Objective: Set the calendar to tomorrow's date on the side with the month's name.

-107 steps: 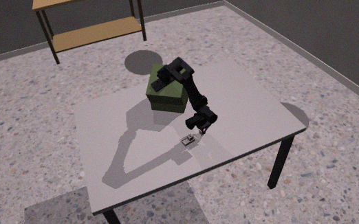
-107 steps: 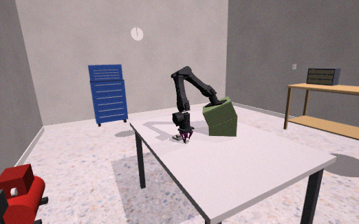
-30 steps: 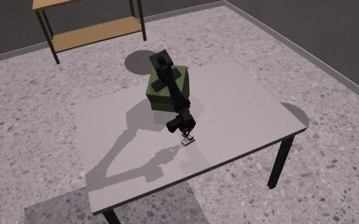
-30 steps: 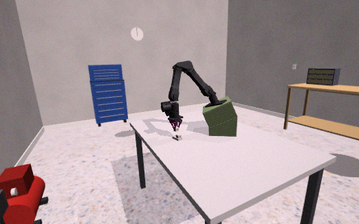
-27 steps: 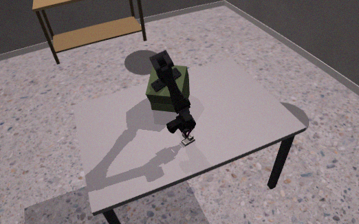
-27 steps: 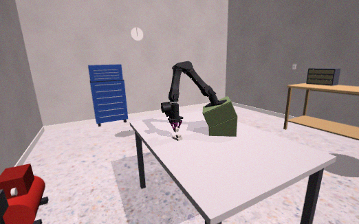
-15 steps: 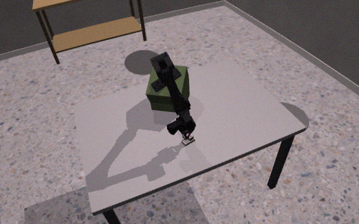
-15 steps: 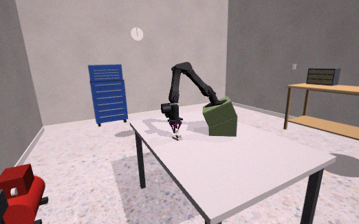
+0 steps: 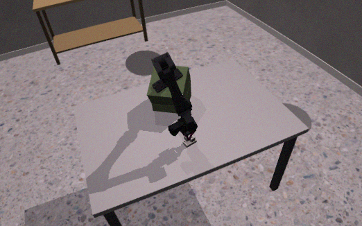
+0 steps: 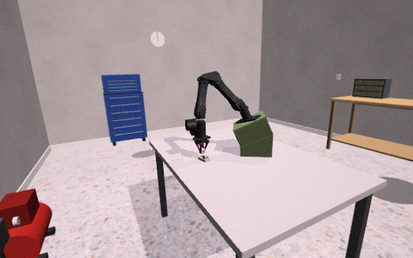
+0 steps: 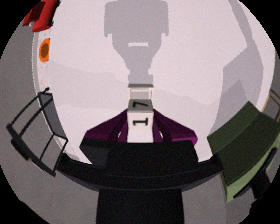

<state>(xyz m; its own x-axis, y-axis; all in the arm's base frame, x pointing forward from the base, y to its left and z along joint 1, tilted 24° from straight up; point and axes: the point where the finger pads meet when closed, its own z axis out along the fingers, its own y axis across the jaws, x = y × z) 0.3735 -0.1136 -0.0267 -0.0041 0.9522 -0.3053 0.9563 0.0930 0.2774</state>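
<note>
The white cube lies right at my hand. The rest, counted from my hand: calendar tray 2 cm to the left, 5 cm below.
</note>
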